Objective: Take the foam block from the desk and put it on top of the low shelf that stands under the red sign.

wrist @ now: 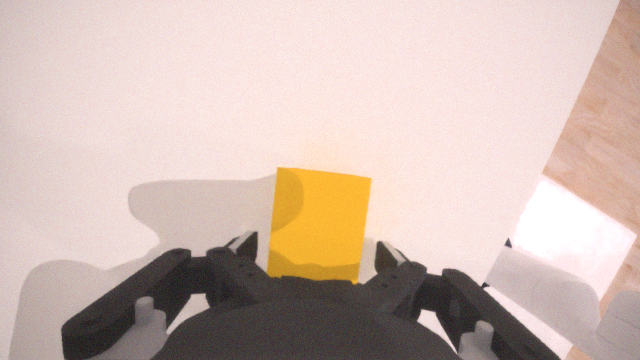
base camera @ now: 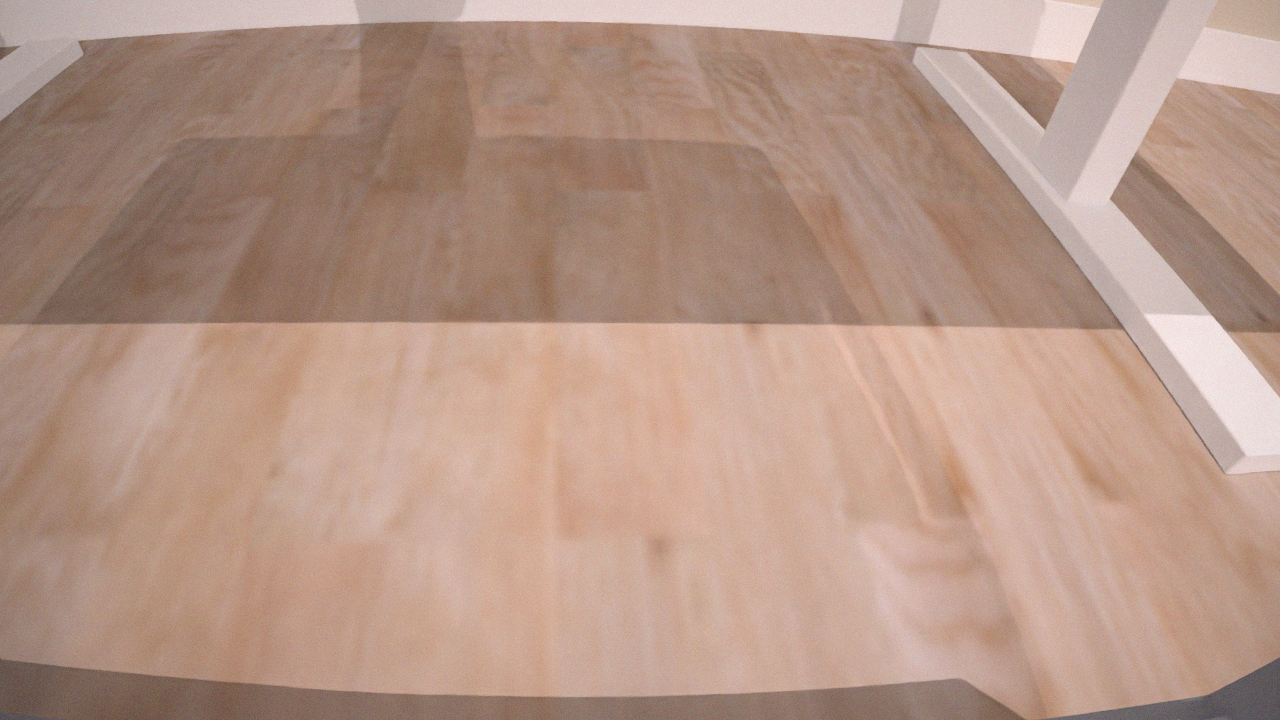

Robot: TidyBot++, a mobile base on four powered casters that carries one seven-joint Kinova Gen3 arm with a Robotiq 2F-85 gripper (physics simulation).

Scene:
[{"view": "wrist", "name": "my gripper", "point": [316, 249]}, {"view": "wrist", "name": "yellow foam block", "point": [318, 223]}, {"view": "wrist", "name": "white desk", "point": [134, 134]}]

